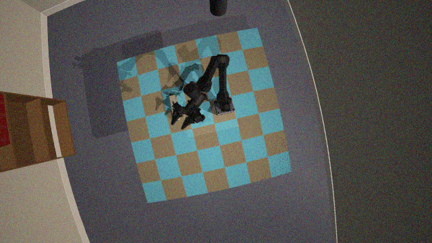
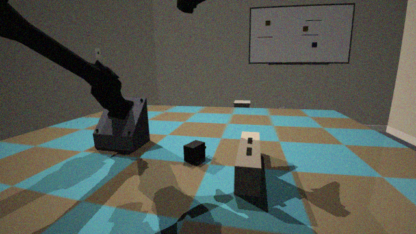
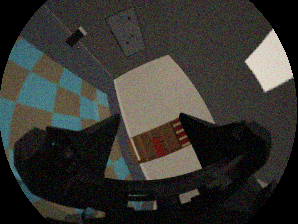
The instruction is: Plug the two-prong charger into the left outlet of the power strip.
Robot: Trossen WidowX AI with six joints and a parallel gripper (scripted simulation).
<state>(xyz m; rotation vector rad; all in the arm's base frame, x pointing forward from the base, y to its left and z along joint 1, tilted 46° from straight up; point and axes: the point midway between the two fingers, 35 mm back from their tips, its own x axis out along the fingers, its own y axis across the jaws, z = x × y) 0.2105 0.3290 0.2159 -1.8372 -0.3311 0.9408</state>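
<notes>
Now: gripper tip 2 cm past the two-prong charger, 12 cm to the left of it and 44 cm above it.
</notes>
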